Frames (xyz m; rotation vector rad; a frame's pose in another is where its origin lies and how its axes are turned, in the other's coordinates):
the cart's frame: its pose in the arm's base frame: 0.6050 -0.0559 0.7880 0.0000 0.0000 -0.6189
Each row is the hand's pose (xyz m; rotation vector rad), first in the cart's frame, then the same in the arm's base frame.
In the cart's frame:
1: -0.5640 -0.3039 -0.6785 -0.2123 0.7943 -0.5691
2: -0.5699 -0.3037 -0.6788 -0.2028 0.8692 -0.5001
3: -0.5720 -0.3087 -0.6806 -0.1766 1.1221 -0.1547
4: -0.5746 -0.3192 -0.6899 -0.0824 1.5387 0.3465
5: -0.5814 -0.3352 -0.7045 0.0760 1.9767 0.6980
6: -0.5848 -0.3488 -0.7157 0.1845 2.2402 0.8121
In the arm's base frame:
1: -0.0307 0.0238 0.1095 0.0415 0.8595 -1.1508
2: -0.0354 0.0274 0.1092 0.0746 0.9276 -1.0753
3: -0.0400 0.0245 0.1074 0.1775 1.1484 -0.7041
4: -0.0482 0.0175 0.0981 0.3880 1.4827 -0.1460
5: -0.0630 0.0084 0.0835 0.6561 1.8093 0.2894
6: -0.0737 -0.0007 0.0723 0.8272 2.0031 0.4689

